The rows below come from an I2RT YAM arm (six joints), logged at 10 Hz.
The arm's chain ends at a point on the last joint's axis. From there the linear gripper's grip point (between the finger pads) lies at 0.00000 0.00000 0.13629 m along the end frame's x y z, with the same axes.
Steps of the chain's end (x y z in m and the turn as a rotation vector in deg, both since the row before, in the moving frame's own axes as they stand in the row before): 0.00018, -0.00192, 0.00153, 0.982, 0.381, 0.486; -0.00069, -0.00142, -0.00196, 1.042, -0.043, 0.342; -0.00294, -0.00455, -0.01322, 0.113, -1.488, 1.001; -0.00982, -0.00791, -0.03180, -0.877, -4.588, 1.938; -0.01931, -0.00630, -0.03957, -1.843, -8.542, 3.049; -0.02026, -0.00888, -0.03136, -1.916, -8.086, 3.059; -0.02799, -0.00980, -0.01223, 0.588, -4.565, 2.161; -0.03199, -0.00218, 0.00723, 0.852, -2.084, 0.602; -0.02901, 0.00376, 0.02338, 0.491, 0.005, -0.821
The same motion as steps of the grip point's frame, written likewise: 0.00110, -0.00425, 0.00151, 0.982, 0.381, 0.486; -0.00078, -0.00390, -0.00198, 1.042, -0.043, 0.342; -0.00648, -0.00485, -0.01327, 0.113, -1.488, 1.001; -0.02075, -0.00601, -0.03225, -0.877, -4.588, 1.938; -0.03966, -0.00247, -0.04115, -1.843, -8.542, 3.049; -0.03954, -0.00485, -0.03279, -1.916, -8.086, 3.059; -0.03881, -0.01140, -0.01267, 0.588, -4.565, 2.161; -0.03694, -0.00423, 0.00712, 0.852, -2.084, 0.602; -0.02901, 0.00259, 0.02337, 0.491, 0.005, -0.821
